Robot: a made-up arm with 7 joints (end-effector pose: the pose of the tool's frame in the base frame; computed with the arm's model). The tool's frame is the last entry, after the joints.
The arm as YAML. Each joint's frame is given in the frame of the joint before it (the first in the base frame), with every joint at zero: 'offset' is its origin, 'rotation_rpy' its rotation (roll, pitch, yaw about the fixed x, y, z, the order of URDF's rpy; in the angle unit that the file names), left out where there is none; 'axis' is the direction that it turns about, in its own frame. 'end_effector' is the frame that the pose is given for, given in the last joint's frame.
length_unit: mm
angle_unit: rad
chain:
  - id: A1
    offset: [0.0, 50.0, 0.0]
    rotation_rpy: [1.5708, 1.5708, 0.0]
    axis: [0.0, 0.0, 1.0]
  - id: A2
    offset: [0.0, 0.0, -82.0]
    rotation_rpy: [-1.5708, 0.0, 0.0]
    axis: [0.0, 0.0, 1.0]
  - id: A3
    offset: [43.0, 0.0, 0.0]
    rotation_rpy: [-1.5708, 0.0, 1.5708]
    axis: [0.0, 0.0, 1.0]
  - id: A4
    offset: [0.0, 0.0, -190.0]
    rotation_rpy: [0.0, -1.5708, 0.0]
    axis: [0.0, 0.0, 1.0]
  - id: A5
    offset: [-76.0, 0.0, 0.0]
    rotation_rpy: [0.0, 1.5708, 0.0]
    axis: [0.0, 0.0, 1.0]
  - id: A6
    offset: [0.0, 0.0, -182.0]
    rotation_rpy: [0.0, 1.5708, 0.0]
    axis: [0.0, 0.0, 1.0]
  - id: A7
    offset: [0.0, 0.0, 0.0]
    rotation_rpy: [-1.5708, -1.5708, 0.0]
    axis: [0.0, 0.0, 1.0]
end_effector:
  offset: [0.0, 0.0, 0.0]
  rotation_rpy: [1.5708, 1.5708, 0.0]
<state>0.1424 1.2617 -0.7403 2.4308 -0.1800 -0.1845 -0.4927</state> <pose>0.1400 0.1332 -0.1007 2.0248 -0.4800 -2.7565</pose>
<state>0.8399 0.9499 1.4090 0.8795 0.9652 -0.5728 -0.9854</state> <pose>0.0747 0.5694 -0.0240 -0.7400 0.2463 -2.4996</pose>
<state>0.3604 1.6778 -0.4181 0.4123 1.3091 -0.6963 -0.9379</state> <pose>0.0855 0.6032 0.0412 -2.6892 -0.7392 -1.5786</pose>
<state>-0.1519 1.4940 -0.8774 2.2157 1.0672 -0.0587 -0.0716</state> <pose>0.1054 0.1975 -0.1821 -0.3344 -0.8681 -0.4584</pose>
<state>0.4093 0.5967 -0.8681 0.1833 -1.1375 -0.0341 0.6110</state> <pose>0.1961 0.3758 -0.3757 -0.2802 0.5818 -1.8495</pose>
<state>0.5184 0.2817 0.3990 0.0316 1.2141 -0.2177 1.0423</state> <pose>0.2397 0.2715 -0.4051 -1.6586 -0.4119 1.8851</pose>
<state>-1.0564 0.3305 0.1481 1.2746 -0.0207 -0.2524 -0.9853</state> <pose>-0.1235 0.2665 -0.3501 1.3115 -0.4362 -0.3807</pose>
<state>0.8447 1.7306 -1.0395 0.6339 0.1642 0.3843 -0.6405</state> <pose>0.0962 0.5882 0.0181 2.2067 0.0560 -0.1177</pose>
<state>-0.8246 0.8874 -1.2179 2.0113 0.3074 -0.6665 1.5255</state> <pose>-0.1270 0.0891 -0.2272 -3.0012 -0.7950 0.3673</pose>
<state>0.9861 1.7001 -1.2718 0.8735 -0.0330 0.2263 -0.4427</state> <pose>0.1456 0.5517 -0.0265 1.9050 0.2994 -0.5483</pose>
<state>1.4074 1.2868 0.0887 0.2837 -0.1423 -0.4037 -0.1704</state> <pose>0.1385 0.5952 0.0501 2.9774 -0.8968 -1.5549</pose>
